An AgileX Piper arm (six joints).
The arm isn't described. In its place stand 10 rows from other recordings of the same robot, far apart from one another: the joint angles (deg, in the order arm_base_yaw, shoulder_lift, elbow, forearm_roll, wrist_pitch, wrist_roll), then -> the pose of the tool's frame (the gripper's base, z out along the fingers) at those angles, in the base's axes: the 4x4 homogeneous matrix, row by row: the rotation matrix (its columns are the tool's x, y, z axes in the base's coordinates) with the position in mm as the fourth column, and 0 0 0 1 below.
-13.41 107.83 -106.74 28.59 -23.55 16.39 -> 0.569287, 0.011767, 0.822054, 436.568; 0.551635, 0.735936, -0.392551, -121.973; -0.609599, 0.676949, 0.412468, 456.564; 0, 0, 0, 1
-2.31 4.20 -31.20 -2.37 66.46 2.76 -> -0.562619, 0.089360, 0.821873, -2.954; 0.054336, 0.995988, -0.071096, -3.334; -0.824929, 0.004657, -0.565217, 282.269; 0, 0, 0, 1
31.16 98.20 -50.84 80.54 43.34 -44.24 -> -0.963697, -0.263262, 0.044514, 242.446; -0.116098, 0.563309, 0.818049, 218.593; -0.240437, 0.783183, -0.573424, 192.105; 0, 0, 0, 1
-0.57 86.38 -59.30 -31.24 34.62 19.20 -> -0.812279, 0.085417, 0.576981, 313.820; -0.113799, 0.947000, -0.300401, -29.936; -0.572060, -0.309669, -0.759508, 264.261; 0, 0, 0, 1
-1.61 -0.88 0.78 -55.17 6.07 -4.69 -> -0.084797, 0.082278, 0.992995, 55.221; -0.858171, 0.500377, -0.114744, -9.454; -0.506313, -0.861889, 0.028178, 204.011; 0, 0, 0, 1
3.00 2.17 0.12 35.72 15.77 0.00 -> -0.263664, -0.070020, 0.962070, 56.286; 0.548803, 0.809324, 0.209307, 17.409; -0.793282, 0.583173, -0.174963, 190.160; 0, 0, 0, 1
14.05 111.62 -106.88 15.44 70.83 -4.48 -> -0.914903, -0.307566, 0.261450, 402.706; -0.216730, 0.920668, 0.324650, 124.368; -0.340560, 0.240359, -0.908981, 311.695; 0, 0, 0, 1
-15.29 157.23 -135.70 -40.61 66.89 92.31 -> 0.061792, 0.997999, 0.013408, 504.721; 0.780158, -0.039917, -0.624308, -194.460; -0.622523, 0.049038, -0.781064, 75.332; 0, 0, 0, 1
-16.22 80.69 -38.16 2.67 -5.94 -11.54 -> -0.540840, 0.202164, 0.816469, 270.811; -0.003507, 0.970136, -0.242536, -79.237; -0.841118, -0.134036, -0.523980, 224.917; 0, 0, 0, 1
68.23 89.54 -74.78 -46.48 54.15 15.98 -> -0.118655, -0.678663, 0.724802, 172.472; -0.886787, 0.400814, 0.230126, 287.653; -0.446688, -0.615439, -0.649388, 325.751; 0, 0, 0, 1
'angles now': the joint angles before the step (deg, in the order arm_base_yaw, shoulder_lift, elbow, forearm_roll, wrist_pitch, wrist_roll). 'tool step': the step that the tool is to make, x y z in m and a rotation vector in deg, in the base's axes. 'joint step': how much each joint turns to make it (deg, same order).
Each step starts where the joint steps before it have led.
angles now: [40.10 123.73 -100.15 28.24 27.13 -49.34]
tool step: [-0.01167 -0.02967 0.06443 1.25 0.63 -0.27]
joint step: [-2.30 -8.65 -0.02 -2.09 8.51 3.41]
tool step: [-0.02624 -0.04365 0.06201 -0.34 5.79 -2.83]
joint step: [-2.98 -9.80 -0.01 -3.14 13.55 8.46]
